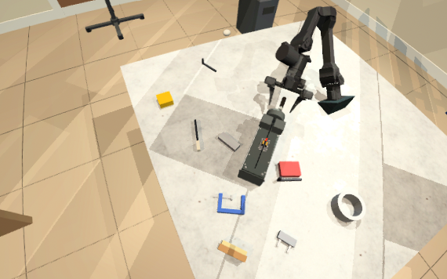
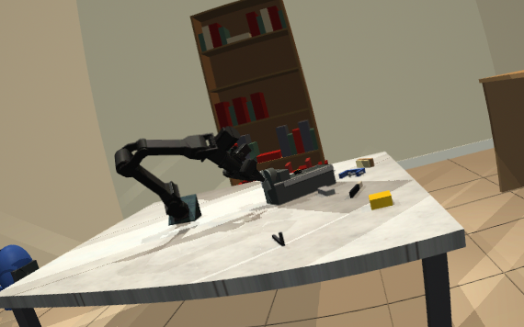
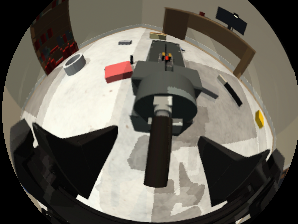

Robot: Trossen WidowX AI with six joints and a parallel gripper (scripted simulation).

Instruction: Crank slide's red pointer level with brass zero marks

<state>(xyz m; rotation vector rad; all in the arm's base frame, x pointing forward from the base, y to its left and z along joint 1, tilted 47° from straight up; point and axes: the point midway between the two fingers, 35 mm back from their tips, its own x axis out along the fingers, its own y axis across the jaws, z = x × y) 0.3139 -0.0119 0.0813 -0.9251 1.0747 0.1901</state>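
The crank handle lies 2 cm behind my gripper tip, 2 cm above it and 1 cm to the right of it. The rest, counted from my gripper tip: grey block: 22 cm ahead, 9 cm below, 1 cm to the right; red pointer: 13 cm ahead, 8 cm to the left, 1 cm below; red block: 20 cm to the left, 9 cm below, 9 cm ahead.
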